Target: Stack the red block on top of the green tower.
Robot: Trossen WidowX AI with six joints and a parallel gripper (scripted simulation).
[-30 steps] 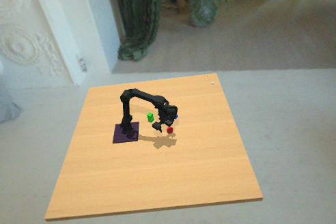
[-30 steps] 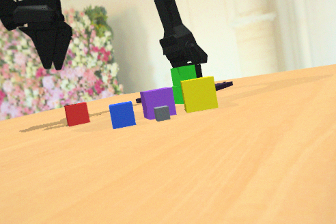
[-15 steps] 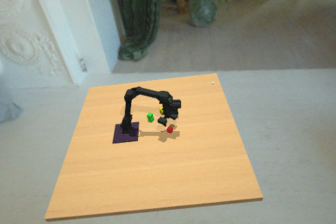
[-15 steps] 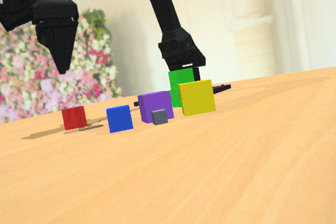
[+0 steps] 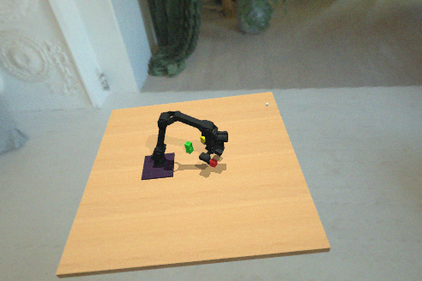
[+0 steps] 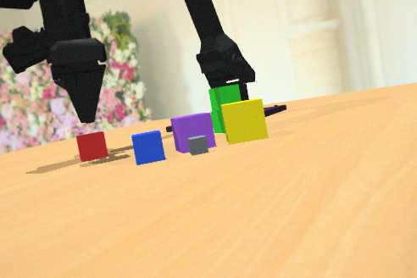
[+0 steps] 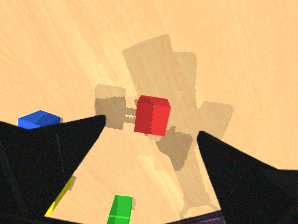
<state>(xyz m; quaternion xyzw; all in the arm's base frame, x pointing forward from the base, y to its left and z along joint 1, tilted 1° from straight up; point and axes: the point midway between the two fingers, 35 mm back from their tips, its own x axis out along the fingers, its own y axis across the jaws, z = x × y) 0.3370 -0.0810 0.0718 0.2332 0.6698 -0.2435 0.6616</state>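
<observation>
Right now the red block is 3 cm below my gripper tip. The rest, counted from my gripper tip: small grey block 20 cm to the left, 4 cm below, 4 cm ahead; then blue block 15 cm to the left, 6 cm ahead, 4 cm below; then purple block 17 cm to the left, 3 cm below.
</observation>
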